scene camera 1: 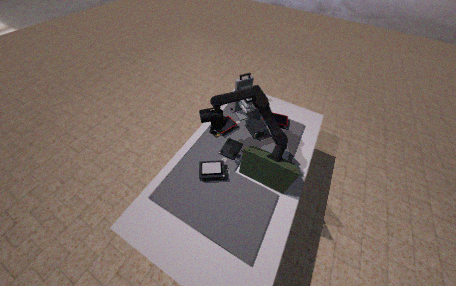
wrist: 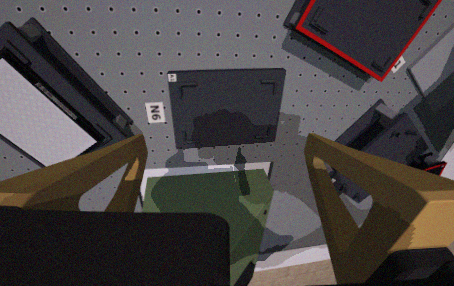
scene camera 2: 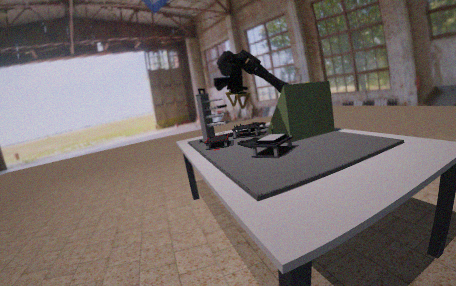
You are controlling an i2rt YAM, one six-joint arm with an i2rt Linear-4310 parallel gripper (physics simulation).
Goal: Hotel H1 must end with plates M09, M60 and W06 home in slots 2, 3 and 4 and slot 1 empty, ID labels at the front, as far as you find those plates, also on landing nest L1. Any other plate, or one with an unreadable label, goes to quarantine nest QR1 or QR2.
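Seen in the pictures: gripper, fingertip midpoint: point(scene camera 1: 219, 131) point(wrist: 225, 142) point(scene camera 2: 238, 107); arm's base, origin of the base link: point(scene camera 1: 275, 158) point(scene camera 2: 300, 105).
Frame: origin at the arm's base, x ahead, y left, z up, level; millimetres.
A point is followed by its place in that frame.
Observation:
My gripper point(scene camera 2: 238, 106) {z 43, x 384, y 65 mm} point(wrist: 225, 142) {z 43, x 384, y 65 mm} is open and empty, high above the dark square nest marked N6 point(scene camera 1: 231, 148) {z -144, x 311, y 19 mm} point(wrist: 227, 95) {z -144, x 342, y 23 mm}, which bears no plate. A white plate point(scene camera 1: 211, 168) {z -91, x 307, y 257 mm} point(scene camera 2: 272, 137) {z -92, x 311, y 263 mm} point(wrist: 40, 117) {z -92, x 318, y 241 mm} lies on a raised dark nest; I cannot read an ID on it. Hotel H1 point(scene camera 1: 244, 84) {z 117, x 482, y -381 mm} point(scene camera 2: 205, 117) stands at the far end with several shelves; I cannot make out its plates or their labels. The red-edged nest QR1 point(scene camera 1: 231, 121) {z -116, x 454, y -186 mm} point(wrist: 370, 35) {z -116, x 454, y -140 mm} stands near the hotel and shows a bare dark top in the wrist view. Another red-edged nest point(scene camera 1: 281, 120) {z -116, x 126, y -452 mm} is partly hidden behind the arm.
A green block point(scene camera 1: 270, 169) {z 44, x -13, y 116 mm} point(scene camera 2: 310, 110) {z -23, x 17, y 120 mm} stands at the arm's base. Another raised dark nest point(scene camera 2: 250, 129) point(wrist: 385, 142) stands between the red-edged nests, partly hidden by the right finger in the wrist view. A grey perforated mat point(scene camera 1: 215, 215) {z -156, x 119, y 459 mm} point(scene camera 2: 300, 170) {z -156, x 340, y 530 mm} covers part of the white table point(scene camera 2: 345, 200) {z -169, x 345, y 751 mm}.

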